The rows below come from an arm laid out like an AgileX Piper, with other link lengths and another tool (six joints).
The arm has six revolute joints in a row. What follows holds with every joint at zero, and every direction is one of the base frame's. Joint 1 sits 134.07 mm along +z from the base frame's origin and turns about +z. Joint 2 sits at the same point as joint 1 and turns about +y. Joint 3 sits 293.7 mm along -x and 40.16 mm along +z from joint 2 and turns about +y. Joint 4 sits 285.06 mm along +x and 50.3 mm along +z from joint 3 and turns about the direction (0.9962, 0, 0.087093). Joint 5 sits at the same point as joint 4 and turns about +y. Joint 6 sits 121.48 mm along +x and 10.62 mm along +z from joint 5 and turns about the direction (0.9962, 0, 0.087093). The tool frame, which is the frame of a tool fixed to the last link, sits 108.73 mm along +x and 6 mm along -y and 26.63 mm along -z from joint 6; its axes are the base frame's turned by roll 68.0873, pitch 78.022 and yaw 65.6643 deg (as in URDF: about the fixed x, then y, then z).
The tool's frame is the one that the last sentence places.
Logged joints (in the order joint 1, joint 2, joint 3, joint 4, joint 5, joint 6), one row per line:
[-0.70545, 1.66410, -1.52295, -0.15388, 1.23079, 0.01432]
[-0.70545, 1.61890, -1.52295, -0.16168, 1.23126, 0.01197]
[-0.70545, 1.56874, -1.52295, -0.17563, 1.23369, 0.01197]
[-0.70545, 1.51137, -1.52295, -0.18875, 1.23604, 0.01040]
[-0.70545, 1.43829, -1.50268, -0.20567, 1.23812, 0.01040]
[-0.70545, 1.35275, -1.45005, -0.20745, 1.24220, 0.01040]
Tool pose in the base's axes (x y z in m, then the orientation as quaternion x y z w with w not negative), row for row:
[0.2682, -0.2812, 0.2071, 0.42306, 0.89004, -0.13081, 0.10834]
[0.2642, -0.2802, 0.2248, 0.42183, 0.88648, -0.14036, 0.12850]
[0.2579, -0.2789, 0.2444, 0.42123, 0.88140, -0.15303, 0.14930]
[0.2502, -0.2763, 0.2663, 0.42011, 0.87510, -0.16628, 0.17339]
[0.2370, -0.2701, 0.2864, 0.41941, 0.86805, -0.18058, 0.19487]
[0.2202, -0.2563, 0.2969, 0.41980, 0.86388, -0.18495, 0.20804]
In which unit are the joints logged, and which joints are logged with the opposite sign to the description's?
The joints are logged in radians. Opposite sign: none.
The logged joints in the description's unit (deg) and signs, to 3 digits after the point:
[-40.419, 95.346, -87.259, -8.817, 70.519, 0.820]
[-40.419, 92.756, -87.259, -9.264, 70.546, 0.686]
[-40.419, 89.882, -87.259, -10.063, 70.685, 0.686]
[-40.419, 86.595, -87.259, -10.815, 70.820, 0.596]
[-40.419, 82.408, -86.097, -11.784, 70.939, 0.596]
[-40.419, 77.507, -83.082, -11.886, 71.173, 0.596]

